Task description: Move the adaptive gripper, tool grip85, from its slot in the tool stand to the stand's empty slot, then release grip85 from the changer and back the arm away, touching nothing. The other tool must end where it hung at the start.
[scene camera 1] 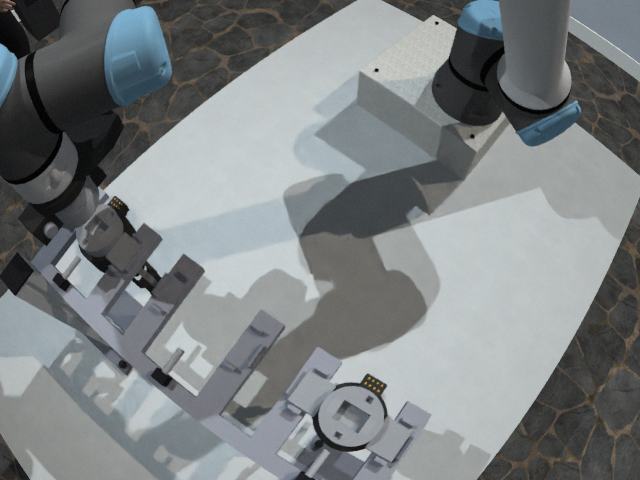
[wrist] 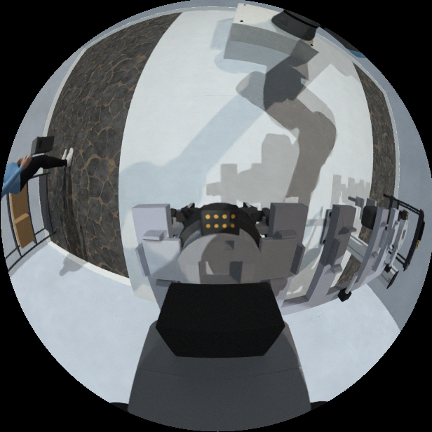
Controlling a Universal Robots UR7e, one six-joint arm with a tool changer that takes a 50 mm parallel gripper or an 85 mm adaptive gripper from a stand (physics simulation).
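Frame: origin at the arm's base, x ahead, y left, z up, level; millimetres.
Seen in the pictures: arm's base at its link origin: (scene camera 1: 468, 95).
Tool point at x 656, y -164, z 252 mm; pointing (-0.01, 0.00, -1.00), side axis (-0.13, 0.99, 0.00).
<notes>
Pixels of each thing's top centre, then the offset from my tool point to it. Level surfaces: height alone.
- adaptive gripper grip85 at its top centre: (scene camera 1: 98, 224) dz -58, dx -4, dy +1 mm
- tool stand's at its top centre: (scene camera 1: 167, 354) dz -42, dx +31, dy +188 mm
- tool at its top centre: (scene camera 1: 353, 413) dz -58, dx -52, dy +357 mm
- white table at its surface level: dz -358 mm
The adaptive gripper grip85 (scene camera 1: 114, 231) (wrist: 220, 240) hangs in the tool stand's (scene camera 1: 199, 408) (wrist: 288, 225) leftmost slot in the scene view. Its round top plate and gold contacts show; its black linkages show partly below. The fingers are too hidden to tell their opening. The arm's bare changer end (scene camera 1: 77, 209) is close above grip85, with part of the plate's top showing between them. The empty slot lies between the stand's two middle arms (scene camera 1: 178, 284) (scene camera 1: 253, 338). The other tool (scene camera 1: 328, 413) hangs in the slot at the right in the scene view.
The arm's forearm and wrist (scene camera 1: 77, 93) reach over the left end of the stand. Stand pins (scene camera 1: 173, 361) stick out in the slots. The speckled base block (scene camera 1: 403, 67) (wrist: 260, 37) stands at the back of the white table (scene camera 1: 232, 155) (wrist: 175, 100). A person (wrist: 15, 175) is beyond the table.
</notes>
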